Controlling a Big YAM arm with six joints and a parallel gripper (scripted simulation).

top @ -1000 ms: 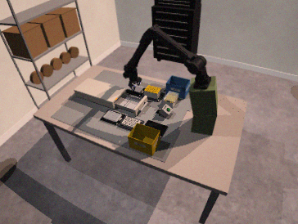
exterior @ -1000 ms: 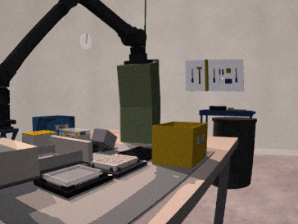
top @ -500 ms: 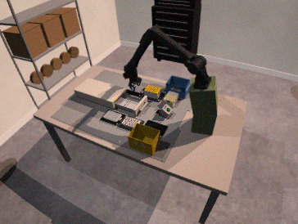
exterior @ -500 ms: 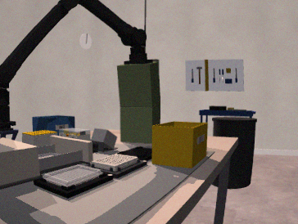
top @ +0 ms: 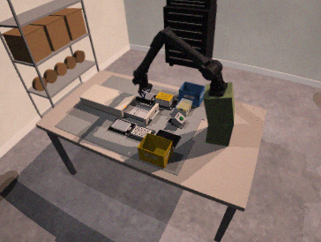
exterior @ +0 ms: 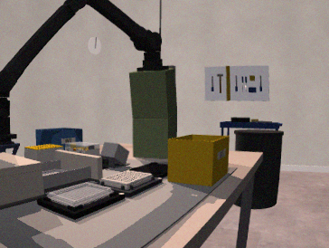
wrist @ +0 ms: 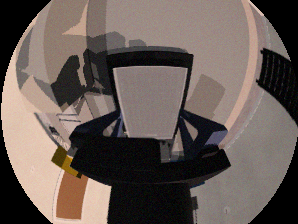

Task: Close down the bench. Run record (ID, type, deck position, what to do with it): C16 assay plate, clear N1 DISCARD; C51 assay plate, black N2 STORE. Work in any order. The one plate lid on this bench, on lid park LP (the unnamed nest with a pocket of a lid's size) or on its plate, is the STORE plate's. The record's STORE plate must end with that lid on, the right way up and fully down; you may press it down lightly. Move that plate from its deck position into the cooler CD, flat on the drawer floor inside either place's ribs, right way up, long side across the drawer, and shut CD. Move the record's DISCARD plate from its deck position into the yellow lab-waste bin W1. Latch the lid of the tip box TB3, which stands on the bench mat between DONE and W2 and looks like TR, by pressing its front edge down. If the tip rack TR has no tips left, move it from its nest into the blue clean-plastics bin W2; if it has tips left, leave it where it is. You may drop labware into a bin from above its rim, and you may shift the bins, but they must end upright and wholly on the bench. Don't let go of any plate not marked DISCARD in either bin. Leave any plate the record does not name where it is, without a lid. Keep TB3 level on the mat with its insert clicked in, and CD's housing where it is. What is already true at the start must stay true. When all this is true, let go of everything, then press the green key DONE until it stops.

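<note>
Now: the clear plate lid right at my hand. Also, from my hand: black plate (20 mm below); black nest N2 (30 mm below); yellow-topped tip rack TR (180 mm behind, 20 mm above, 10 mm to the right).
</note>
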